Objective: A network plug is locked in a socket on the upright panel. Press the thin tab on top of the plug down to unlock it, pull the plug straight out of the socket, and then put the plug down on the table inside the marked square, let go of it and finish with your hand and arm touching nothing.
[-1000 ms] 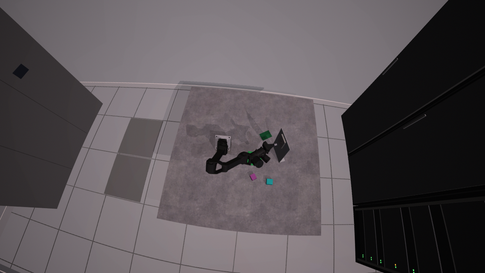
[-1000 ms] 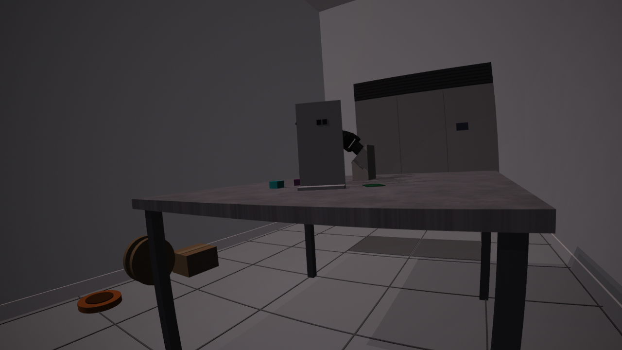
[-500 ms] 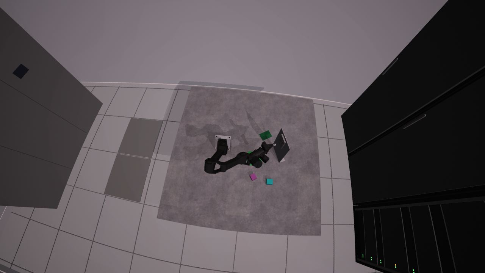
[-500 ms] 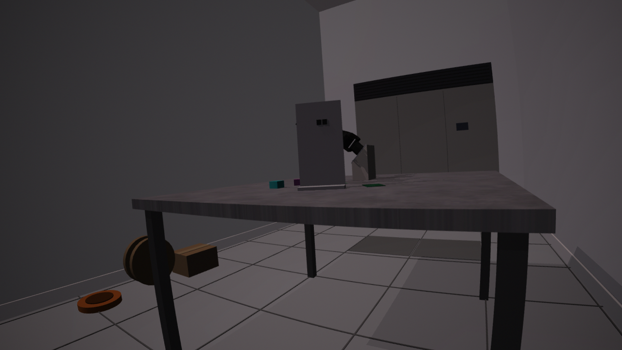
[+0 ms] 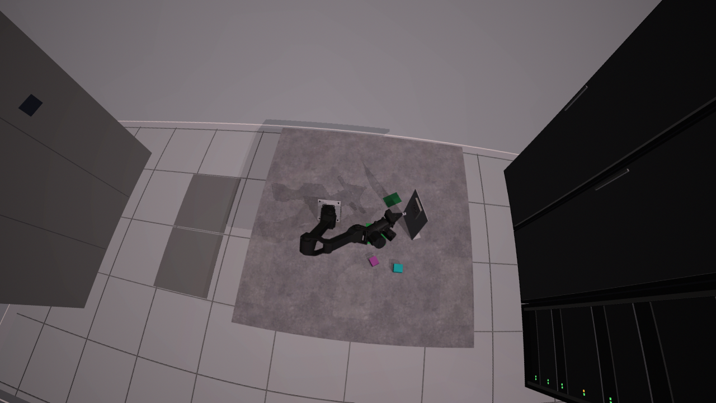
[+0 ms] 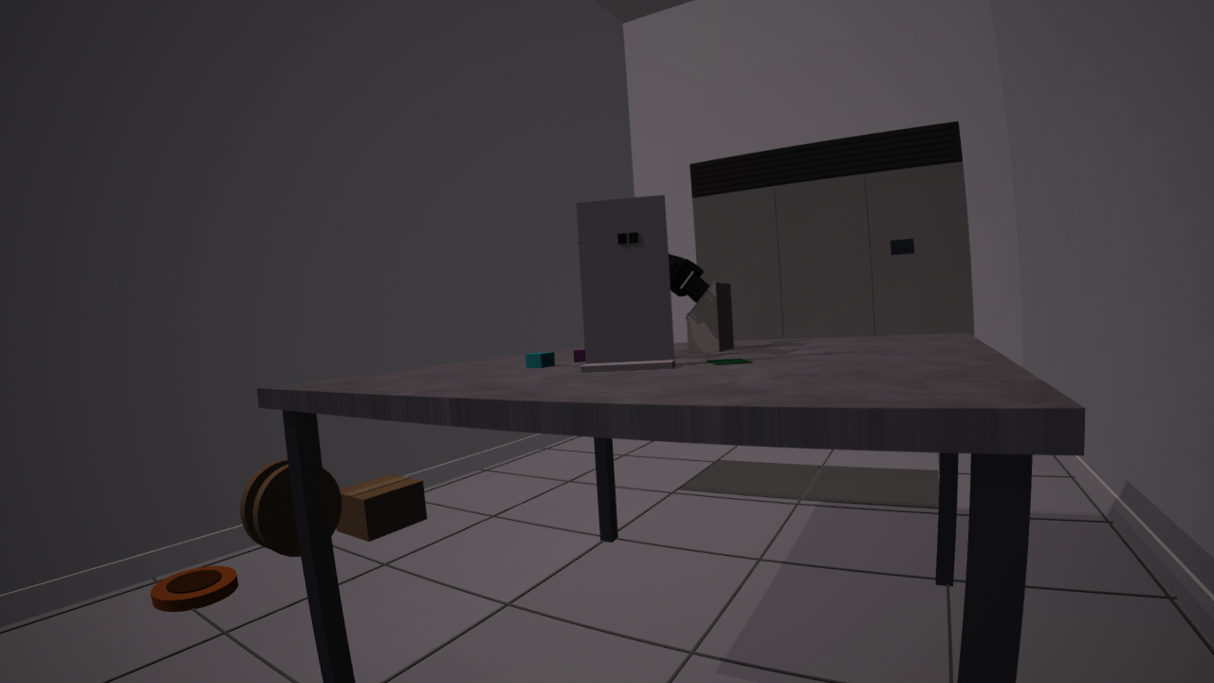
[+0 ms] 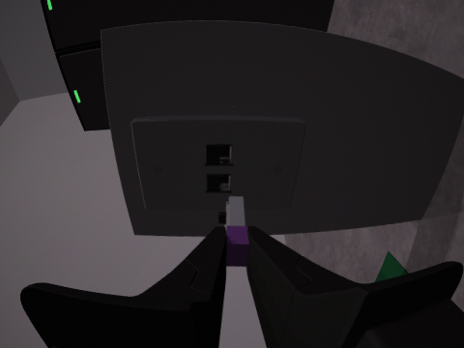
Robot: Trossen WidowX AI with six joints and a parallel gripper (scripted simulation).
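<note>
The grey upright panel lies 90 mm below my gripper tip, 80 mm ahead of it and 30 mm to the left of it. Also, from my gripper tip: dark green patch: 240 mm below, 190 mm to the left, 20 mm behind; then network plug: right at my gripper tip; then magenta cube: 230 mm below, 200 mm to the right, 110 mm behind.
</note>
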